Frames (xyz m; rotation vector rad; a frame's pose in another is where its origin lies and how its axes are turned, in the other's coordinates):
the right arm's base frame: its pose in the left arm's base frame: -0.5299 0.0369 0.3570 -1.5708 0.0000 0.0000
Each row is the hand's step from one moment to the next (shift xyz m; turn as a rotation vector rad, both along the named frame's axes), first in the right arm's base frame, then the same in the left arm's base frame.
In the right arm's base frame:
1: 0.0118 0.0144 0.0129 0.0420 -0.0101 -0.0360
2: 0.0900 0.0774 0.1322 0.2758 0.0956 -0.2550
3: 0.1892 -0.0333 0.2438 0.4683 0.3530 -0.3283
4: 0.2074 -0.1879 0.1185 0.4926 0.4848 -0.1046
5: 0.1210 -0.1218 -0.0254 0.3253 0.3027 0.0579
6: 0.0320 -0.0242 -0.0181 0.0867 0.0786 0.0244
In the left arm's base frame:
1: 0.0118 0.0129 -0.0144 0.0420 -0.0360 0.0101
2: 0.0900 0.1322 -0.0774 0.2758 -0.2550 -0.0956
3: 0.1892 0.2438 0.0333 0.4683 -0.3283 -0.3530
4: 0.2074 0.1185 0.1879 0.4926 -0.1046 -0.4848
5: 0.1210 -0.0254 0.1218 0.3253 0.0579 -0.3027
6: 0.0320 -0.0181 0.0242 0.0867 0.0244 -0.0786

